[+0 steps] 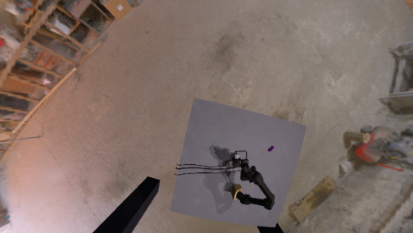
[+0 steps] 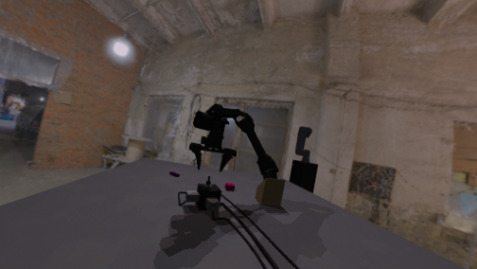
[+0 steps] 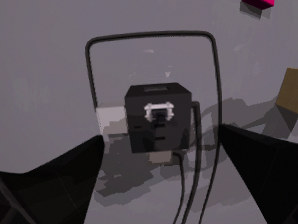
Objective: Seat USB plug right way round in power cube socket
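The pale USB plug is 4 cm below my gripper tip. Round my gripper tip: magenta block (20 cm to the right, 14 cm behind, 12 cm below); then small purple piece (33 cm to the right, 19 cm ahead, 13 cm below).
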